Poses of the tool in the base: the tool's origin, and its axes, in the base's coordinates. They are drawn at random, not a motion.
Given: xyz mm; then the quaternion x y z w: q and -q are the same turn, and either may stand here.
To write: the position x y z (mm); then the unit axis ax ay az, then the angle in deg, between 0 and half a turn. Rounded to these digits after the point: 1 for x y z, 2 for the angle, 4 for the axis.
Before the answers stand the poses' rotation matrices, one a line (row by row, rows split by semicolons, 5 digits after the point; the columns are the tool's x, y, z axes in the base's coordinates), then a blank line. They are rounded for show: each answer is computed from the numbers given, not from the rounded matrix.
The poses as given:
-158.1 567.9 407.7 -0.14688 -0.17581 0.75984 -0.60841
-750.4 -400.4 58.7 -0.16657 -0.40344 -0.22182 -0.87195
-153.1 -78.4 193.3 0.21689 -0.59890 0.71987 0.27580
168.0 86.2 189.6 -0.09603 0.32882 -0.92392 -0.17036
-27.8 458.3 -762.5 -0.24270 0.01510 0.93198 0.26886
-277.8 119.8 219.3 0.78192 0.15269 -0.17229 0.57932
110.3 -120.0 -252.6 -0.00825 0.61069 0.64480 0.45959
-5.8 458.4 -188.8 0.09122 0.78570 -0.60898 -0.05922
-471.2 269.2 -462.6 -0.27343 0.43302 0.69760 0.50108
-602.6 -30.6 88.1 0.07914 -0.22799 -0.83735 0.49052
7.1 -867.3 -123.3 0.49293 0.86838 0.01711 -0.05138
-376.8 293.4 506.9 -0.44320 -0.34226 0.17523 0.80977
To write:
-0.21653 0.97623 -0.00928; -0.87294 -0.19786 -0.44590; -0.43714 -0.08845 0.89503
0.57607 -0.25243 0.77745; 0.52123 0.84610 -0.11150; -0.62966 0.46946 0.61899
-0.75379 -0.65687 -0.01809; 0.13729 -0.13051 -0.98190; 0.64262 -0.74262 0.18856
-0.92351 -0.37795 0.06541; 0.25165 -0.72571 -0.64033; 0.28949 -0.57489 0.76531
-0.73762 -0.50847 -0.44426; 0.49381 -0.85497 0.15865; -0.46050 -0.10236 0.88174
0.89400 0.43840 -0.09252; 0.03916 -0.28215 -0.95857; -0.44634 0.85334 -0.26942
-0.57742 -0.60276 0.55069; 0.58261 0.16833 0.79513; -0.57197 0.77996 0.25398
-0.97634 0.07121 -0.20416; 0.21547 0.24165 -0.94614; -0.01804 -0.96775 -0.25128
-0.34831 -0.93591 0.05247; 0.46231 -0.12282 0.87817; -0.81545 0.33013 0.47546
-0.50626 0.78538 -0.35620; -0.85755 -0.41483 0.30417; 0.09113 0.45945 0.88352
-0.50876 0.85786 -0.07237; 0.85435 0.51345 0.08037; 0.10610 -0.02094 -0.99413
0.70431 0.01959 -0.70963; 0.58717 0.54574 0.59783; 0.39898 -0.83773 0.37286

-158.1 567.9 407.7 0.1851 0.2215 -0.9574 105.05
-750.4 -400.4 58.7 0.3402 0.8240 0.4531 58.63
-153.1 -78.4 193.3 0.2256 -0.6231 0.7489 147.98
168.0 86.2 189.6 0.0975 -0.3337 0.9376 160.38
-27.8 458.3 -762.5 -0.2520 0.0157 0.9676 148.81
-277.8 119.8 219.3 0.9593 0.1873 -0.2114 109.19
110.3 -120.0 -252.6 -0.0093 0.6876 0.7260 125.28
-5.8 458.4 -188.8 -0.0914 -0.7871 0.6100 173.21
-471.2 269.2 -462.6 -0.3160 0.5004 0.8061 119.86
-602.6 -30.6 88.1 0.0908 -0.2616 -0.9609 121.25
7.1 -867.3 -123.3 -0.4936 -0.8695 -0.0171 174.11
-376.8 293.4 506.9 -0.7553 -0.5833 0.2986 71.85

